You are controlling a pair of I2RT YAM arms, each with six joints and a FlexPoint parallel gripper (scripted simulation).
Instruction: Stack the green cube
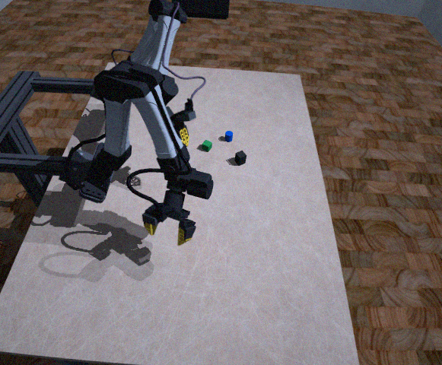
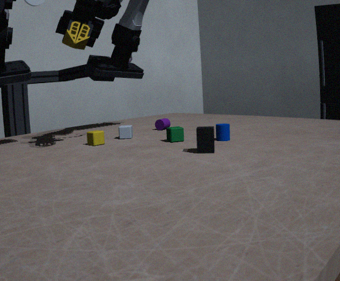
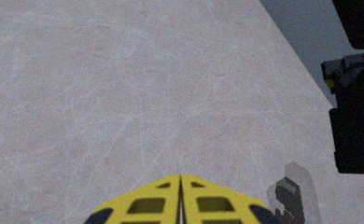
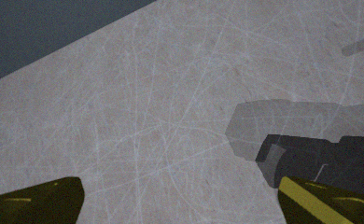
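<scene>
Right now the green cube is 530 mm to the left of my right hand, 140 mm below it and 130 mm ahead of it. From my right hand the other things lie so: black block (450 mm to the left, 270 mm ahead, 140 mm below); then pale cube (510 mm to the left, 140 mm below, 30 mm behind); then yellow cube (410 mm to the left, 140 mm below, 20 mm behind).
</scene>
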